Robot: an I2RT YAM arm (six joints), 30 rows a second.
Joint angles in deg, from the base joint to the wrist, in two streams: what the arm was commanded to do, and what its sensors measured. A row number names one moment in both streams.
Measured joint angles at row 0:
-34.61 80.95 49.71 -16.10 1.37 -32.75
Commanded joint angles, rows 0 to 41:
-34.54 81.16 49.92 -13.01 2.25 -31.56
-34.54 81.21 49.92 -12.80 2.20 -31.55
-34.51 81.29 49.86 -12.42 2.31 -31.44
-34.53 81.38 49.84 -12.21 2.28 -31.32
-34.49 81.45 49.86 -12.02 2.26 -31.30
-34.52 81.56 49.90 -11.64 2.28 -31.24
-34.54 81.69 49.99 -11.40 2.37 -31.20
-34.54 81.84 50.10 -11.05 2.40 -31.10
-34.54 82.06 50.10 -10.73 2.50 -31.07
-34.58 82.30 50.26 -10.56 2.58 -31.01
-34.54 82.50 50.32 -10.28 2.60 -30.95
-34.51 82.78 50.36 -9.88 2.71 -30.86
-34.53 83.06 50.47 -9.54 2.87 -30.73
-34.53 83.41 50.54 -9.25 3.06 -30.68
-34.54 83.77 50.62 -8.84 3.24 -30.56
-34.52 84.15 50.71 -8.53 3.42 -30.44
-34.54 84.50 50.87 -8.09 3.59 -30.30
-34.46 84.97 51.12 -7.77 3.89 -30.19
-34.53 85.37 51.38 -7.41 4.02 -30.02
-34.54 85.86 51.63 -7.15 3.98 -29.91
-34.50 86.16 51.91 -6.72 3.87 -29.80
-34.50 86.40 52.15 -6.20 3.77 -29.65
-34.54 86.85 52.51 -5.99 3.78 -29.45
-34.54 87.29 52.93 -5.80 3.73 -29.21
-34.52 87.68 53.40 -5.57 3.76 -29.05
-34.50 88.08 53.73 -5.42 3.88 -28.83
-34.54 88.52 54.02 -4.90 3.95 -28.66
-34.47 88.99 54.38 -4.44 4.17 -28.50
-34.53 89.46 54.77 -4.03 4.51 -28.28
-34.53 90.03 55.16 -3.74 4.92 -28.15
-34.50 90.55 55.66 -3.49 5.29 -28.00
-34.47 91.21 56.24 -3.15 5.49 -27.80
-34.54 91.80 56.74 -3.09 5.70 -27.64
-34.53 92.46 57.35 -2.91 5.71 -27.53
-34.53 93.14 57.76 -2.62 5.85 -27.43
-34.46 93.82 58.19 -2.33 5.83 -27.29
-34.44 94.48 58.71 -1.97 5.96 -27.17
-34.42 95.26 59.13 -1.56 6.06 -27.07
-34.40 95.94 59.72 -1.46 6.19 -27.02
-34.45 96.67 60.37 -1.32 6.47 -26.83
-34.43 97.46 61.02 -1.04 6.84 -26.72
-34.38 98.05 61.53 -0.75 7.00 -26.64
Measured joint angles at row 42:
-34.50 96.86 60.16 -3.64 6.17 -28.01
